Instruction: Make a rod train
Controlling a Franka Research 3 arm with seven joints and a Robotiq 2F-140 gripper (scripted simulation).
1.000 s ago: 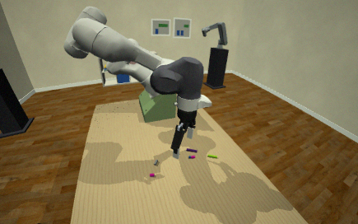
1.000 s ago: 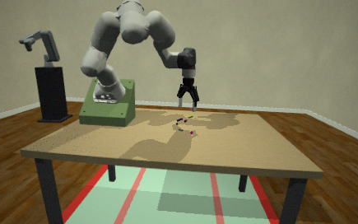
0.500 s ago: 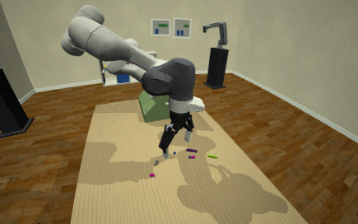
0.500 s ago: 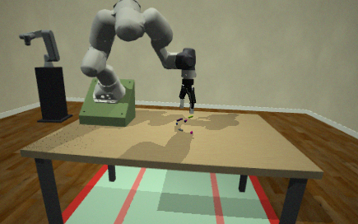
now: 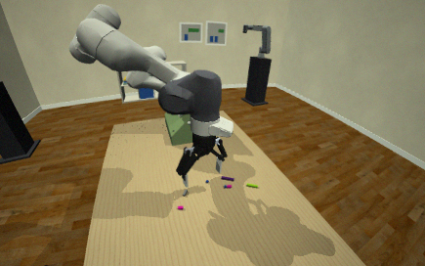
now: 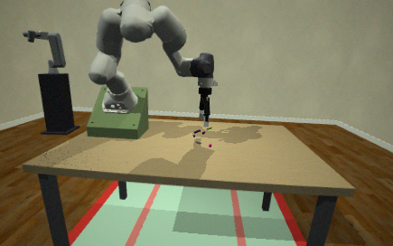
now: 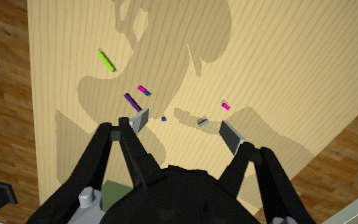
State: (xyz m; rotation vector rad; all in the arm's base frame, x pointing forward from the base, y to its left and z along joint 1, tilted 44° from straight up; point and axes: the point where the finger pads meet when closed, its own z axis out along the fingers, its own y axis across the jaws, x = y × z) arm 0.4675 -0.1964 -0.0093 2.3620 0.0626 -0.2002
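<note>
Now: the grey rod 30 mm behind my hand, 70 mm to the right of it and 100 mm below it. Round my hand: purple rod 30 mm behind, 140 mm to the left, 100 mm below; then dark blue piece 50 mm behind, 50 mm to the left, 100 mm below; then lime rod 60 mm ahead, 220 mm to the left, 100 mm below.
</note>
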